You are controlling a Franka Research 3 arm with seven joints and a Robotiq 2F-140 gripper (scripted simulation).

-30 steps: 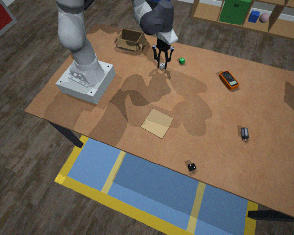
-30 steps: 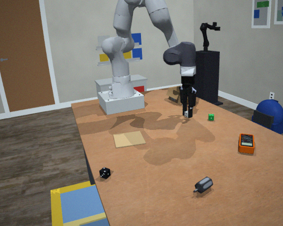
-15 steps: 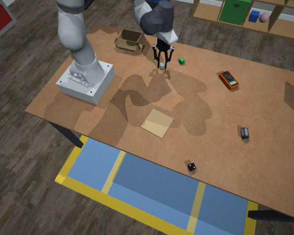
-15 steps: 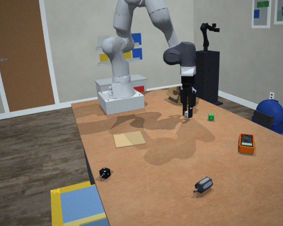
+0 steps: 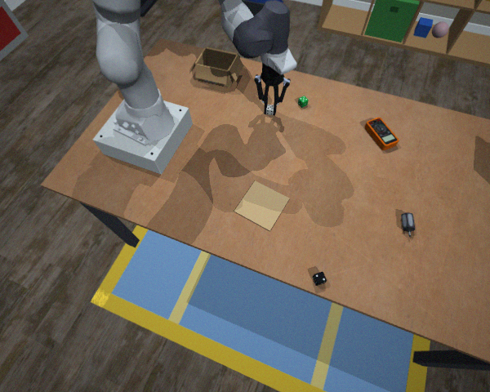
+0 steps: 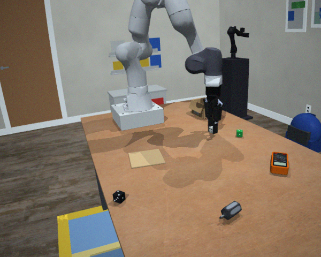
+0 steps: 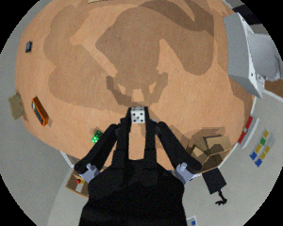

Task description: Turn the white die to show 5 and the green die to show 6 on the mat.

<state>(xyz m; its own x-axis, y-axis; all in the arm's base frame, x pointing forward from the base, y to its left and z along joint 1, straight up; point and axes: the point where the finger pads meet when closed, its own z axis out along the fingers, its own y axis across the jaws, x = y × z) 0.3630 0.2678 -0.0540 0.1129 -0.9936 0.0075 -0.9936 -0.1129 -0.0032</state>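
Right now my hand is 2 cm above the white die. The rest, counted from my hand: tan mat: 41 cm to the right, 10 cm ahead, 3 cm below; green die: 12 cm ahead, 8 cm to the left, 2 cm below; cardboard box: 28 cm behind, 14 cm to the left, 1 cm above.
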